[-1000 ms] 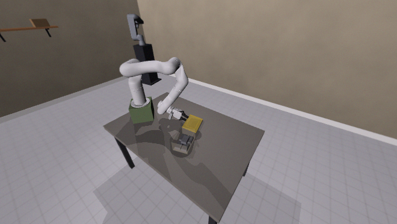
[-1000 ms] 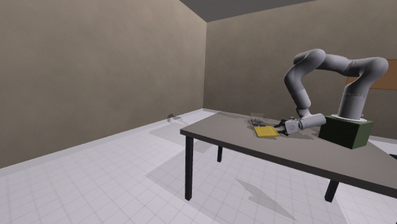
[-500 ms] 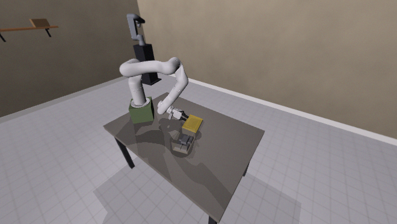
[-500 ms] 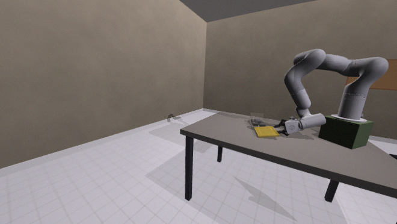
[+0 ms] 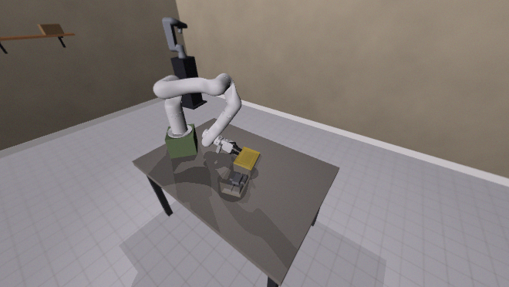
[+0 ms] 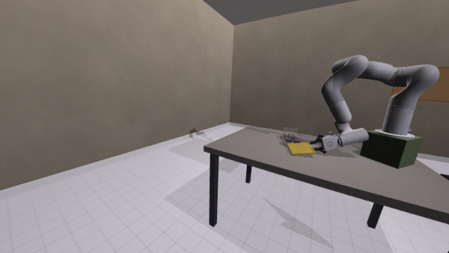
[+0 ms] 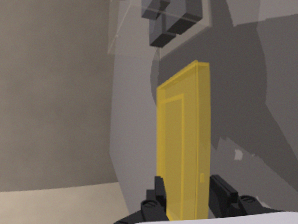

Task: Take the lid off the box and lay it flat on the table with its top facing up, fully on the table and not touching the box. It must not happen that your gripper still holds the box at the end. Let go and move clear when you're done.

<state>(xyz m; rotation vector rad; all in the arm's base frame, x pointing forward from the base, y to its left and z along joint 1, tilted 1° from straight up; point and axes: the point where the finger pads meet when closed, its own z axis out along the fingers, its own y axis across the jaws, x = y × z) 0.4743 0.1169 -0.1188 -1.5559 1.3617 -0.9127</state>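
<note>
My gripper is now 80 mm short of the yellow lid and 30 mm above it. Also, from my hand: grey box (140 mm ahead, 250 mm to the right, 10 mm below).
</note>
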